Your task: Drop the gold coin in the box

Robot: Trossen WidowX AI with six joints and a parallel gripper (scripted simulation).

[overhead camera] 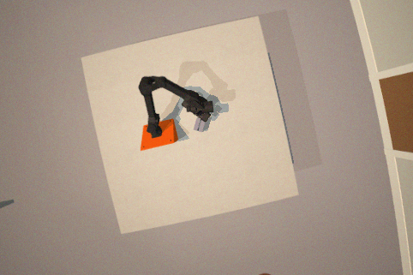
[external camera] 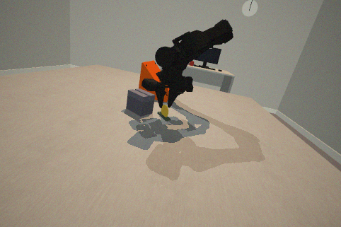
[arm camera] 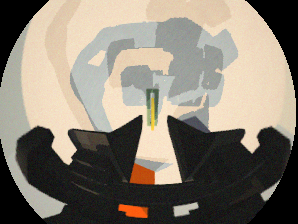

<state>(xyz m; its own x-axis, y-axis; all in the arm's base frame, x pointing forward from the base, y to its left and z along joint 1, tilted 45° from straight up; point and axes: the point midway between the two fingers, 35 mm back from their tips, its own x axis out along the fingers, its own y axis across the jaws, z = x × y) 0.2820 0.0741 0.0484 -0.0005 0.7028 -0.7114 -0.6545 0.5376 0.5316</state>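
Now: the coin 1 cm below my gripper tip.
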